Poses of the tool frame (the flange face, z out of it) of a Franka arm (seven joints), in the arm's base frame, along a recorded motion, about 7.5 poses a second.
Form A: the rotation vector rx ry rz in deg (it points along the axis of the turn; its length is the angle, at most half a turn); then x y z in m.
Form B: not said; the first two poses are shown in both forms.
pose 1, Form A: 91.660 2.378 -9.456 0.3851 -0.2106 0.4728
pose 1, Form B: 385.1 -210.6 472.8 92.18 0.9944 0.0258 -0.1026
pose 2, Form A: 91.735 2.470 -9.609 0.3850 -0.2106 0.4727
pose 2, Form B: 385.0 -210.6 472.7 92.27 0.9942 0.0268 -0.1041
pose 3, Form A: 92.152 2.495 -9.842 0.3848 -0.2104 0.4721
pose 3, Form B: 384.8 -210.4 472.1 92.71 0.9940 0.0269 -0.1062
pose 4, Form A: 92.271 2.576 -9.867 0.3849 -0.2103 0.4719
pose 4, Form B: 384.9 -210.3 471.9 92.83 0.9939 0.0277 -0.1063
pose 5, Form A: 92.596 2.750 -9.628 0.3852 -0.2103 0.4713
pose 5, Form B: 385.2 -210.3 471.3 93.14 0.9942 0.0295 -0.1034
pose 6, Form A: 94.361 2.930 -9.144 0.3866 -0.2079 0.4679
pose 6, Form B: 386.6 -207.9 467.9 94.85 0.9949 0.0309 -0.0964
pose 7, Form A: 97.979 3.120 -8.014 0.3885 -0.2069 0.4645
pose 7, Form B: 388.5 -206.9 464.5 98.36 0.9962 0.0317 -0.0815
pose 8, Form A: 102.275 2.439 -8.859 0.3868 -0.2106 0.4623
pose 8, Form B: 386.8 -210.6 462.3 102.69 0.9960 0.0238 -0.0863
